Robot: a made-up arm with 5 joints.
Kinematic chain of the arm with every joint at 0, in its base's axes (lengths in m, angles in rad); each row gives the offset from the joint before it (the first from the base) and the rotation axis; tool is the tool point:
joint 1: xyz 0 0 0.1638 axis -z
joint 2: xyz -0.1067 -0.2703 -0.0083 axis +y
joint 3: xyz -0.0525 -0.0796 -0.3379 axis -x
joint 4: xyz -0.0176 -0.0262 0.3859 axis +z
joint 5: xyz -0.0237 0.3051 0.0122 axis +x
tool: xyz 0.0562 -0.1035 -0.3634
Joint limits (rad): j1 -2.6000..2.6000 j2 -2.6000..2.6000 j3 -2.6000..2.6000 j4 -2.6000..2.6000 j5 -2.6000..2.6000
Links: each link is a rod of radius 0.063 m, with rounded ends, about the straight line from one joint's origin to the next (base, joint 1, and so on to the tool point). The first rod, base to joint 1, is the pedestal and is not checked.
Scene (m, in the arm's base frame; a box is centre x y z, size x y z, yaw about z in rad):
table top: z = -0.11
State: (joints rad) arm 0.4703 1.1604 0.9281 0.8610 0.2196
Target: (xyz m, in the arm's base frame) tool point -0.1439 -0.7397 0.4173
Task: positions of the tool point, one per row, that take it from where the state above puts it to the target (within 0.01 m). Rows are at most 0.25 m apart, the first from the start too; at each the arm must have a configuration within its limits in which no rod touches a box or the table.
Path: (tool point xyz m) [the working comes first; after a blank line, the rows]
Joints at the target: -0.9701 1.4131 1.4411 0.9743 0.4257
Straight joint move there: clear.

1: -0.6949 -0.1115 0.2458
2: -0.6475 -0.3197 0.2854
3: -0.5330 -0.5087 0.3275
4: -0.3596 -0.6551 0.3717
5: -0.1439 -0.7397 0.4173

